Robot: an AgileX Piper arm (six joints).
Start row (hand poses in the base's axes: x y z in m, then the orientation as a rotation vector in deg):
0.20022, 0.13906, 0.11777, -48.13, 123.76, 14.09
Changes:
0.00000, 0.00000, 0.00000, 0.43, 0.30, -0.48
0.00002, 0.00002, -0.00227, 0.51, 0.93, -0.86
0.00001, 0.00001, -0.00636, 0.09, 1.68, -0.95
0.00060, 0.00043, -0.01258, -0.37, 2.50, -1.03
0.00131, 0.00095, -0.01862, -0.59, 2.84, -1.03
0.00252, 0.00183, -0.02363, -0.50, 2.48, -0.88
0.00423, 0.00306, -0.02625, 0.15, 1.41, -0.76
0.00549, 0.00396, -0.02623, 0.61, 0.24, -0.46
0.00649, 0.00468, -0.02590, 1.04, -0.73, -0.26
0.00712, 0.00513, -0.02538, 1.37, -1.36, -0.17
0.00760, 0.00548, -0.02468, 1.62, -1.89, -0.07
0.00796, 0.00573, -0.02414, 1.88, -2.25, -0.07
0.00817, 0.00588, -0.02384, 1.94, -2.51, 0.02
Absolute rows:
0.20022, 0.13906, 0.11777, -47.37, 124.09, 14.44
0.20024, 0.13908, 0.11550, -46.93, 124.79, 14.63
0.20023, 0.13907, 0.11141, -47.10, 125.64, 14.49
0.20082, 0.13949, 0.10519, -47.30, 126.57, 14.35
0.20153, 0.14001, 0.09915, -47.44, 126.95, 14.27
0.20274, 0.14089, 0.09414, -47.54, 126.54, 14.28
0.20445, 0.14212, 0.09152, -47.26, 125.31, 14.53
0.20571, 0.14302, 0.09154, -47.29, 123.97, 14.62
0.20671, 0.14374, 0.09187, -47.23, 122.87, 14.72
0.20734, 0.14419, 0.09239, -47.11, 122.16, 14.81
0.20782, 0.14454, 0.09309, -47.06, 121.56, 14.88
0.20818, 0.14479, 0.09363, -46.89, 121.15, 14.98
0.20839, 0.14494, 0.09393, -46.94, 120.85, 14.97

